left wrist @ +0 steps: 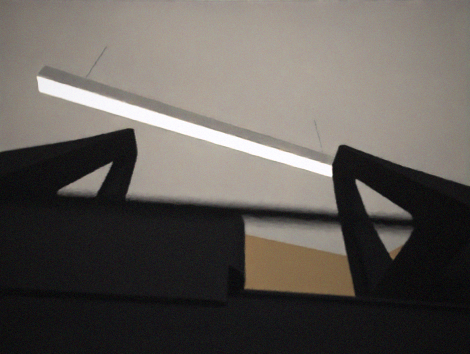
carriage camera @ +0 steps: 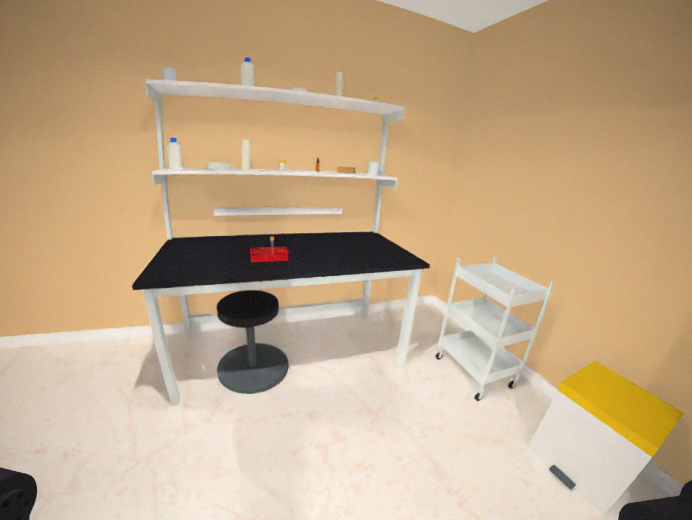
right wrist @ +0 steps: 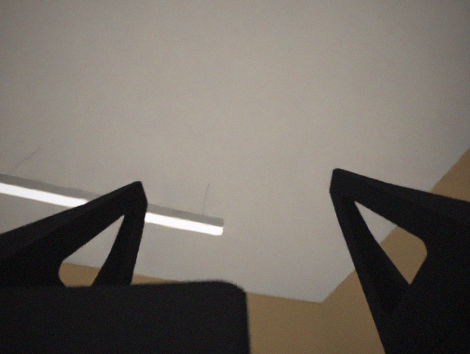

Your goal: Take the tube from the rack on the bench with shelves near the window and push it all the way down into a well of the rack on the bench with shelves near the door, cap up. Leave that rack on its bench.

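Frame: origin at the left arm's base, x down, y left, z ahead, level; millimetres.
Seen in the pictures: left gripper, between the fingertips: (left wrist: pixel 236 148); right gripper, between the fingertips: (right wrist: pixel 237 185).
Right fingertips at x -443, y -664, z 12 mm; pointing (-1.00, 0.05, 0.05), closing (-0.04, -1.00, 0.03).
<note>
A point is followed by its place in that frame.
A red rack (carriage camera: pixel 269 257) @(x 103, y 47, z 1329 mm) sits on the black top of a bench with shelves (carriage camera: pixel 212 268) @(x 131, y 306, z 1193 mm) across the room in the carriage view. A tube with an orange cap (carriage camera: pixel 271 239) @(x 24, y 52, z 1400 mm) stands upright in it, cap up, above the rack's top. My left gripper (left wrist: pixel 236 148) @(x -437, y -2, z 48 mm) is open and empty, with its fingers wide apart against the ceiling. My right gripper (right wrist: pixel 237 185) @(x -443, y -664, z 12 mm) is open and empty too, also pointing at the ceiling. Both are far from the rack. A second rack does not show in the carriage view.
A black stool (carriage camera: pixel 247 308) @(x 410, y 178, z 1306 mm) stands at the bench's front, left of its middle. A white three-tier cart (carriage camera: pixel 505 322) @(x 318, y -1222, z 1148 mm) stands right of the bench. A white bin with a yellow lid (carriage camera: pixel 620 405) @(x 443, y -1582, z 672 mm) stands at the lower right by the wall. Bottles and jars stand on the shelves (carriage camera: pixel 274 173) @(x -315, y 86, z 1607 mm).
</note>
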